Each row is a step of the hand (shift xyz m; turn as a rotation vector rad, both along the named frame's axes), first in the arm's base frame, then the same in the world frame.
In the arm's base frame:
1: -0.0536 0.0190 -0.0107 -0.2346 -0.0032 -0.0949
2: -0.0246 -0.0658 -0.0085 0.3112 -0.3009 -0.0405
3: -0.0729 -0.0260 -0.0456 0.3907 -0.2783 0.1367
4: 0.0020 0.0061 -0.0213 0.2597 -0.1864 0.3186
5: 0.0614 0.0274 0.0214 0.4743 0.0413 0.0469
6: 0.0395 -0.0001 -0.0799 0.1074 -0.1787 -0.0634
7: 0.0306 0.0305 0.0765 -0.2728 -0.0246 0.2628
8: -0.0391 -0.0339 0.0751 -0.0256 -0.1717 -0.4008
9: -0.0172 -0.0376 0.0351 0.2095 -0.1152 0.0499
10: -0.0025 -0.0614 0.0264 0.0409 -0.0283 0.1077
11: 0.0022 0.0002 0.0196 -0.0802 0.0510 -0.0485
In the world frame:
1: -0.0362 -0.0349 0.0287 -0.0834 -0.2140 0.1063
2: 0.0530 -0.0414 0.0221 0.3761 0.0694 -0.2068
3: -0.0045 -0.0859 0.0260 0.4028 0.2541 -0.1484
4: -0.0078 -0.0124 -0.0167 0.2982 0.3343 0.0550
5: -0.0036 0.0616 -0.0342 0.1173 0.3378 -0.3178
6: 0.0024 -0.0340 -0.0824 0.1938 -0.0349 -0.0933
7: -0.0092 0.0838 0.0248 -0.0295 0.0164 0.3781
8: 0.0291 0.0203 0.0840 0.1019 -0.3600 -0.2254
9: 0.0344 0.0035 0.0418 0.1810 0.1296 -0.1005
10: 0.0603 -0.0011 0.0289 0.0534 0.0948 0.0472
11: 0.0030 0.0157 0.0116 -0.0795 -0.0689 0.0176

